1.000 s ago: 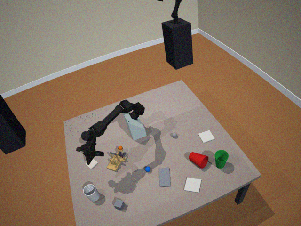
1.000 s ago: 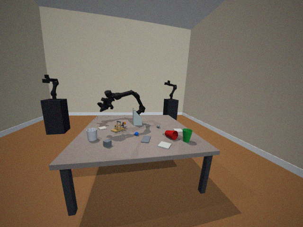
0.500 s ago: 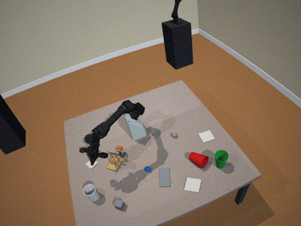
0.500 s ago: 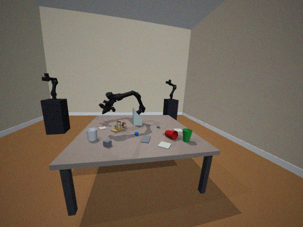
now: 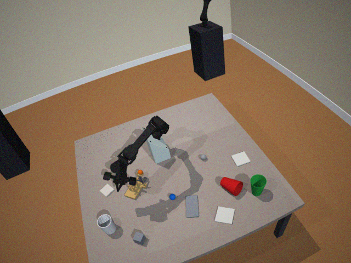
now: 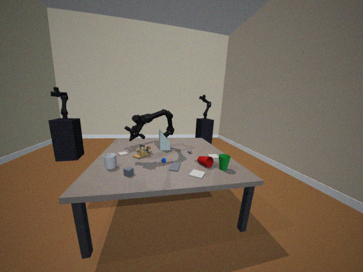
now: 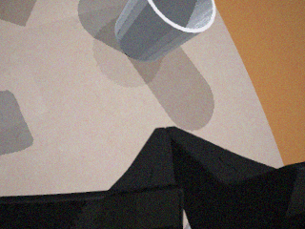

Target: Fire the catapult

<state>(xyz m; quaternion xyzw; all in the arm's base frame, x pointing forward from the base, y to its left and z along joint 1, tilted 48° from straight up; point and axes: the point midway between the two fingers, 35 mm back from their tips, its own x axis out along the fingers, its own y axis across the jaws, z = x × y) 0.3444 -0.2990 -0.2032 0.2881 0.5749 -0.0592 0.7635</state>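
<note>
The orange ball lies 18 cm behind my gripper tip, 17 cm to the left of it and 12 cm below it. The rest, counted from my gripper tip: grey cube (25 cm ahead, 16 cm below); white mug (9 cm ahead, 15 cm to the right, 16 cm below); wooden catapult (13 cm behind, 13 cm to the left, 13 cm below).
</note>
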